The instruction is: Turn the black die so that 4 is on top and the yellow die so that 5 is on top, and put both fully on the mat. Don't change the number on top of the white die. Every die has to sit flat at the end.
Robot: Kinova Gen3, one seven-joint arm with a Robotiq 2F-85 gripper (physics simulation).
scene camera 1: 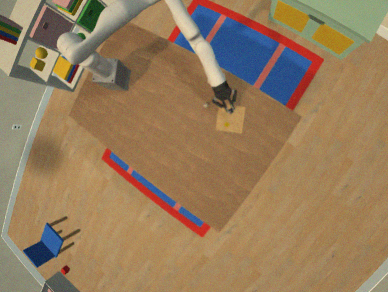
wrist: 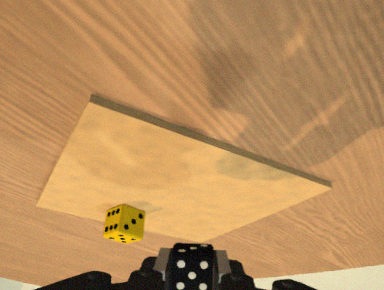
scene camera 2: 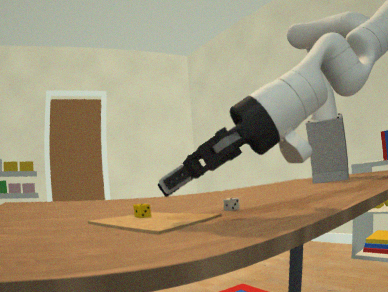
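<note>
My gripper (scene camera 1: 229, 108) (scene camera 2: 166, 187) (wrist: 192, 267) is shut on the black die (wrist: 192, 275), tilted well over from vertical and holding it above the mat (scene camera 1: 237, 123) (scene camera 2: 162, 225) (wrist: 165, 165). The black die's face with 5 faces the wrist camera; its foreshortened end face appears to show 3. The yellow die (scene camera 1: 227, 124) (scene camera 2: 142, 210) (wrist: 125, 223) sits flat on the mat near an edge, with 6 and 3 on two side faces; its strongly foreshortened top looks like 5. The white die (scene camera 1: 205, 105) (scene camera 2: 231, 204) stands flat on the table beside the mat; its top number is too small to read.
The brown table (scene camera 1: 165, 130) (scene camera 2: 60, 250) carries the mat and the arm's grey base (scene camera 1: 111, 75) (scene camera 2: 327, 150). The white die is on the base's side of the mat. Shelves (scene camera 1: 15, 70) stand behind the base, and a green cabinet (scene camera 1: 345, 15) stands beyond the blue and red floor mat.
</note>
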